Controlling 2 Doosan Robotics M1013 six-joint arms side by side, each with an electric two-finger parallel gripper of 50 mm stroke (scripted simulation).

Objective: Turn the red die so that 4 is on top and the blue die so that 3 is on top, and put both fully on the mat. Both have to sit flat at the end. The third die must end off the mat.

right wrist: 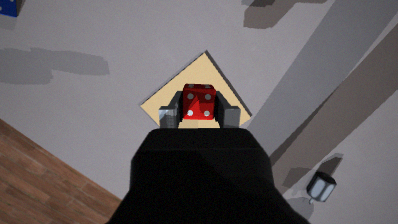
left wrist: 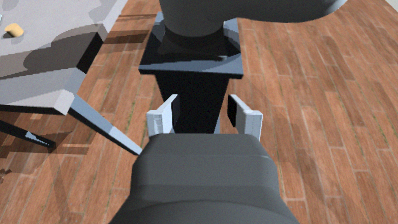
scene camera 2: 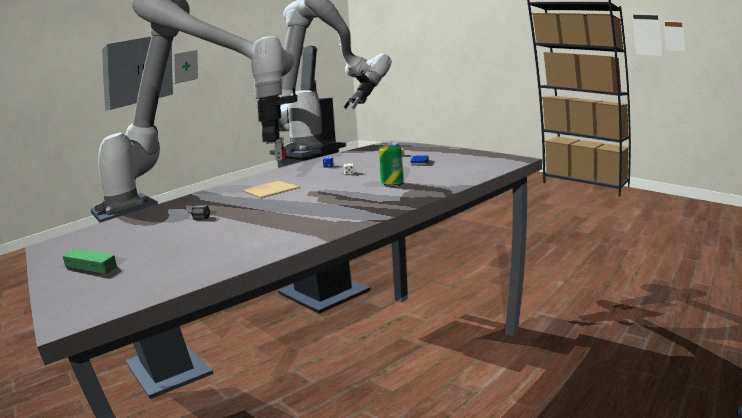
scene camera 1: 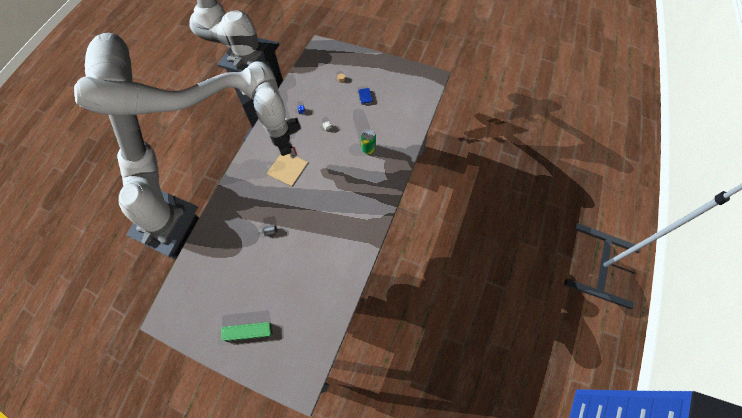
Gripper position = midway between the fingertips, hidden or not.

I see my left gripper (left wrist: 203, 104), my right gripper (scene camera 2: 280, 159), a tan mat (scene camera 1: 287, 170), a red die (right wrist: 198, 99) and a green block (scene camera 2: 97, 262).
The tan mat shows as well in the right wrist view (right wrist: 201, 71). The green block shows as well in scene camera 1 (scene camera 1: 258, 330). My right gripper shows as well in the right wrist view (right wrist: 198, 100). The left wrist view misses the tan mat: it is out of frame. The left wrist view misses the red die: it is out of frame.
